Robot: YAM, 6 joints.
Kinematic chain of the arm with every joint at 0, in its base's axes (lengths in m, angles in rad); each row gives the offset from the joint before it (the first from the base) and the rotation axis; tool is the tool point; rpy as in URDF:
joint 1: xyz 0 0 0.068 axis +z
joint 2: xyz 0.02 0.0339 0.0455 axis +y
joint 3: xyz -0.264 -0.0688 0 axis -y
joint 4: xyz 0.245 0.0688 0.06 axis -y
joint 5: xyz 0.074 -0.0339 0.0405 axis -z
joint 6: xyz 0.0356 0 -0.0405 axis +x
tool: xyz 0 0 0 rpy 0 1.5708 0
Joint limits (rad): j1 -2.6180..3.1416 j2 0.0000..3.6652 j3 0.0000..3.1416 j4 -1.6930..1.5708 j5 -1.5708..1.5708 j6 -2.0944..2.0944
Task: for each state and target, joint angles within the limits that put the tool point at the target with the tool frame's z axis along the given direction. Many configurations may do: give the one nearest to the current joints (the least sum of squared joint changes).
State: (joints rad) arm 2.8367 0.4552 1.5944 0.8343 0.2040 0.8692
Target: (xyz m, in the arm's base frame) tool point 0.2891 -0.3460 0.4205 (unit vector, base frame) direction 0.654 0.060 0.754
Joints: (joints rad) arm 2.2229 0.0802 2.1174 -0.0327 0.5899 0.8692
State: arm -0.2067 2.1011 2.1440 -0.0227 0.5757 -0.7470
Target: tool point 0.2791 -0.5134 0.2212 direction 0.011 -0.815 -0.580
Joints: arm -1.0487 2.6724 2.6550 -0.6662 0.4080 -0.7470
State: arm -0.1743 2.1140 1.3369 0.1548 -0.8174 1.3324
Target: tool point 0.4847 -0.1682 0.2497 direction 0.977 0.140 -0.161
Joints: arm -0.3674 2.1548 1.6552 0.3149 -0.5025 1.3324
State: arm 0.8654 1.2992 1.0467 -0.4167 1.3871 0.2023
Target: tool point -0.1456 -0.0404 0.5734 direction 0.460 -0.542 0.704
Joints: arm 0.1296 0.4647 1.7275 -0.1936 0.6393 0.2023
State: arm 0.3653 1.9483 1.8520 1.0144 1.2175 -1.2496
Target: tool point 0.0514 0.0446 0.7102 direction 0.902 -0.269 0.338
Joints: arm 1.2287 1.5001 2.6492 0.2771 1.2223 -1.2496
